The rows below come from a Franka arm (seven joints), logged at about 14 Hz.
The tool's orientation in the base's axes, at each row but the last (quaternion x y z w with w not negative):
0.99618 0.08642 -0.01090 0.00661
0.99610 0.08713 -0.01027 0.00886
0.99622 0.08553 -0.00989 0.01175
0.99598 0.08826 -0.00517 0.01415
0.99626 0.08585 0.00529 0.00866
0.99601 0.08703 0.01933 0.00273
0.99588 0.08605 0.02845 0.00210
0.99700 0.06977 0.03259 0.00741
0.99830 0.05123 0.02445 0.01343
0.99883 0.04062 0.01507 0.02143
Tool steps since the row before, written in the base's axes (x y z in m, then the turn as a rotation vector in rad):
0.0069 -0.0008 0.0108 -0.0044 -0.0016 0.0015
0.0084 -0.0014 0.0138 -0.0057 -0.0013 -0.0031
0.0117 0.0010 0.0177 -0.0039 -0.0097 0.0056
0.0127 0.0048 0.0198 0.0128 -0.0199 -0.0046
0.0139 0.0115 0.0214 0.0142 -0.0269 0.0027
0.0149 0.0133 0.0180 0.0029 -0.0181 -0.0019
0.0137 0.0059 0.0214 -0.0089 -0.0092 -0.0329
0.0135 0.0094 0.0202 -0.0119 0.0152 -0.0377
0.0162 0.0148 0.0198 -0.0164 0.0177 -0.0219
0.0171 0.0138 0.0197 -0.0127 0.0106 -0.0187
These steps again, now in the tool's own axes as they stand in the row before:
0.0064 0.0021 -0.0109 -0.0046 0.0008 -0.0014
0.0077 0.0031 -0.0139 -0.0058 0.0002 0.0032
0.0113 0.0014 -0.0179 -0.0056 0.0090 -0.0053
0.0131 -0.0019 -0.0200 0.0092 0.0217 0.0051
0.0159 -0.0086 -0.0214 0.0094 0.0290 -0.0021
0.0177 -0.0104 -0.0174 -0.0004 0.0183 0.0020
0.0157 -0.0033 -0.0206 -0.0122 0.0072 0.0323
0.0159 -0.0070 -0.0194 -0.0120 -0.0174 0.0367
0.0186 -0.0125 -0.0193 -0.0155 -0.0199 0.0206
0.0187 -0.0115 -0.0197 -0.0123 -0.0124 0.0178

